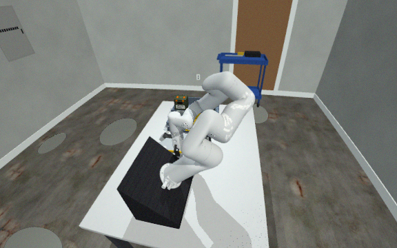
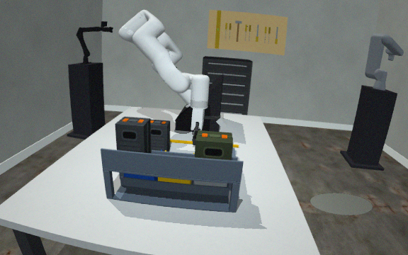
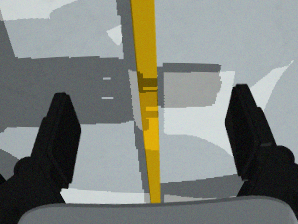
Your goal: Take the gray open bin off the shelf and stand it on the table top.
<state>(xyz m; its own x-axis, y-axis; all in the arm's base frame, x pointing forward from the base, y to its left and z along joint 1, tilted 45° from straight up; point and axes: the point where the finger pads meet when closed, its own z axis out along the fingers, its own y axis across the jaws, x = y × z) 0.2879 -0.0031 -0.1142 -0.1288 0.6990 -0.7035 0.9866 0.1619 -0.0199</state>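
Right now my hand is 2 cm above the yellow bar. Also, from my hand: blue bin 33 cm ahead, 11 cm to the right, 2 cm above; gray open bin 30 cm ahead, 11 cm to the left, 2 cm above; yellow bin 31 cm ahead, 2 cm above.
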